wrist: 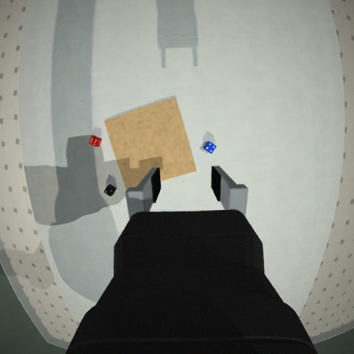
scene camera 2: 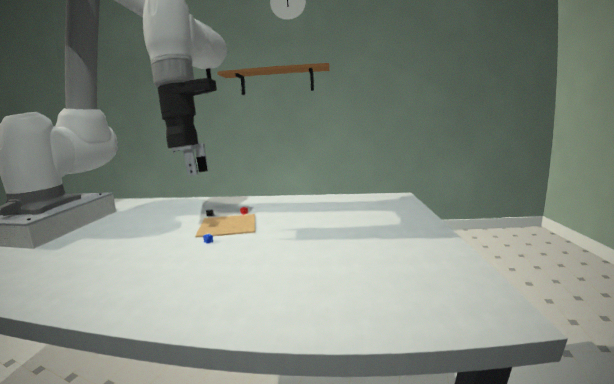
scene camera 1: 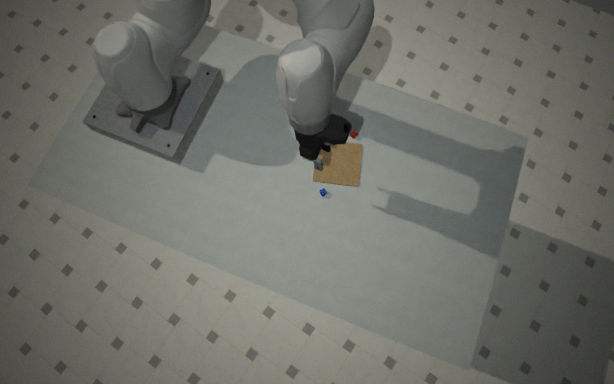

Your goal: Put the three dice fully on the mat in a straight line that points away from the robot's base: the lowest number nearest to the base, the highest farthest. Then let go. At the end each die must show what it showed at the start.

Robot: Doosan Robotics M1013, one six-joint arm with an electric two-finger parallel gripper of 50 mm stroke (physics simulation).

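Frame: origin at the arm's base, x back, y right, z up, level; metres.
Where they show: gripper, between the fingertips: (scene camera 2: 198, 173) (scene camera 1: 322, 159); arm's base, origin of its link: (scene camera 2: 39, 206) (scene camera 1: 154, 97).
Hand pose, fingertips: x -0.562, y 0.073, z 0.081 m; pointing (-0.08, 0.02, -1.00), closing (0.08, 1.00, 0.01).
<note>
Each offset is from my fingertips to the top centre of the thing. Level surfaces: height alone.
The tan square mat @(dx -0.038, dy -0.059, dz -0.143 m) (scene camera 1: 342, 167) (scene camera 2: 232, 226) (wrist: 150, 135) lies on the table. A blue die @(dx -0.021, dy +0.048, dz -0.131 m) (scene camera 1: 323, 192) (scene camera 2: 208, 239) (wrist: 210, 147) lies off the mat beside one edge; its top seems to show four pips. A red die @(dx -0.060, dy -0.162, dz -0.131 m) (scene camera 1: 354, 134) (scene camera 2: 244, 210) (wrist: 95, 141) lies off the mat on the opposite side; its top seems to show six, though small. A black die @(dx +0.038, dy -0.149, dz -0.131 m) (scene camera 2: 209, 213) (wrist: 110, 190) lies off the mat near its corner, number unclear; the arm hides it in scene camera 1. My gripper (scene camera 1: 323, 156) (scene camera 2: 196, 171) (wrist: 185, 177) is open and empty, high above the table near the mat's base-side edge.
The robot's base plate (scene camera 1: 192, 117) (scene camera 2: 75, 212) stands on the table @(dz -0.147 m) (scene camera 1: 280, 225) (scene camera 2: 325, 290) (wrist: 270, 125) on the base side of the mat. Shadows of the arm fall over the black die and part of the mat. A wall shelf (scene camera 2: 280, 70) hangs behind the table.
</note>
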